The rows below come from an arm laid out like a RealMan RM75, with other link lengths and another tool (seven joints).
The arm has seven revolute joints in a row. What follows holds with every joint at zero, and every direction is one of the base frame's.
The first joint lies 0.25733 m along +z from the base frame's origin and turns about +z.
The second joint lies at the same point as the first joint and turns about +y.
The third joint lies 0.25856 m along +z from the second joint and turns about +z.
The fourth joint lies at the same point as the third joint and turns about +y.
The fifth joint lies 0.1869 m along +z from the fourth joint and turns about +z.
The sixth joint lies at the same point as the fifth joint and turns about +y.
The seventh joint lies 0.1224 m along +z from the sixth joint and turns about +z.
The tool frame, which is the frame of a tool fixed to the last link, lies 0.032 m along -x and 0.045 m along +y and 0.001 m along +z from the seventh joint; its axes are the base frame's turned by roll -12.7, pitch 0 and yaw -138.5 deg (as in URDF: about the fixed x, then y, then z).
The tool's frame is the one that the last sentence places.
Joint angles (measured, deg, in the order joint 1, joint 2, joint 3, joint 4, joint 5, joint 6, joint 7), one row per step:
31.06 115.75 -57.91 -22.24 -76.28 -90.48 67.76
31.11 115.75 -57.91 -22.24 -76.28 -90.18 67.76
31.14 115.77 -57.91 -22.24 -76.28 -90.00 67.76
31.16 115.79 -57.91 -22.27 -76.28 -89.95 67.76
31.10 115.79 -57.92 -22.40 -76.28 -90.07 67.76
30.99 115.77 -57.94 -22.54 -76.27 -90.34 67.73
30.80 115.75 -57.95 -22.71 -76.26 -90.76 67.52
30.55 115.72 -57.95 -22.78 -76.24 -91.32 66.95
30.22 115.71 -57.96 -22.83 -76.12 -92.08 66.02
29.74 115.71 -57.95 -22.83 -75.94 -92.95 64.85
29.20 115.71 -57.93 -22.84 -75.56 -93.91 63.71
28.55 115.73 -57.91 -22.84 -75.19 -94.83 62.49
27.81 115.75 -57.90 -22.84 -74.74 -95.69 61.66
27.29 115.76 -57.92 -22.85 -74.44 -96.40 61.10
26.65 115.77 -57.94 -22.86 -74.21 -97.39 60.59
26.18 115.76 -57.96 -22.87 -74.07 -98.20 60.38
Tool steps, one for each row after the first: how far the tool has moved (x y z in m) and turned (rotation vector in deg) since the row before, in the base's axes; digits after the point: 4 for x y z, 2 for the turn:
0.0000 0.0008 -0.0003 0.11 -0.16 -0.18
-0.0001 0.0004 -0.0003 0.05 -0.08 -0.11
-0.0002 0.0002 -0.0001 0.03 -0.02 0.00
0.0000 -0.0003 0.0003 0.03 0.02 0.14
0.0002 -0.0008 0.0006 0.01 0.07 0.23
0.0004 -0.0014 0.0007 0.10 0.08 0.39
0.0009 -0.0022 0.0005 0.27 0.04 0.57
0.0011 -0.0031 0.0005 0.49 0.10 0.82
0.0019 -0.0039 0.0005 0.65 0.15 0.84
0.0019 -0.0041 0.0010 0.76 0.36 0.78
0.0024 -0.0045 0.0007 0.83 0.32 0.67
0.0027 -0.0044 0.0010 0.63 0.49 0.30
0.0018 -0.0033 0.0008 0.38 0.37 0.30
0.0022 -0.0044 0.0010 0.22 0.49 0.39
0.0015 -0.0033 0.0010 0.01 0.43 0.27

